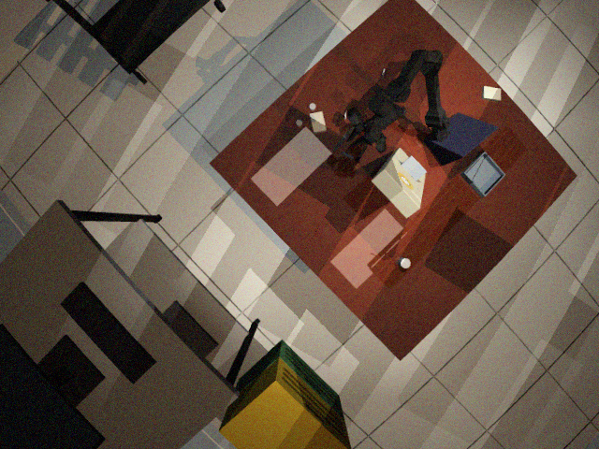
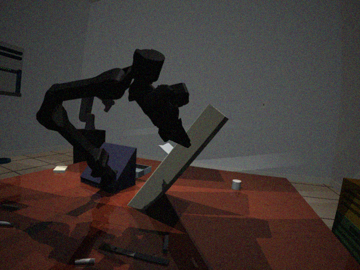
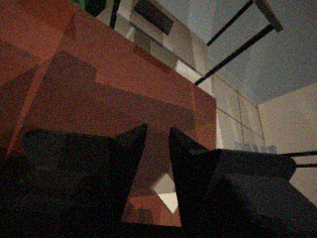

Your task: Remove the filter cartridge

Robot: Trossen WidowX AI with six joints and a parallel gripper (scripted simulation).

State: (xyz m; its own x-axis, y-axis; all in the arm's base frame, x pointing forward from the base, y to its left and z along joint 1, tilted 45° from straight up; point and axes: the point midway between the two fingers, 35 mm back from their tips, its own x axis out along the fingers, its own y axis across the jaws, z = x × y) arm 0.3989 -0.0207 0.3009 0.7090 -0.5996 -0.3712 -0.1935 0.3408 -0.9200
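Right now my gripper tip is 24 cm to the right of the round white filter cartridge, 4 cm past it and 1 cm below it. From my gripper tip the other things lie so: grey-blue tray 51 cm to the left, 46 cm behind, 25 cm below.
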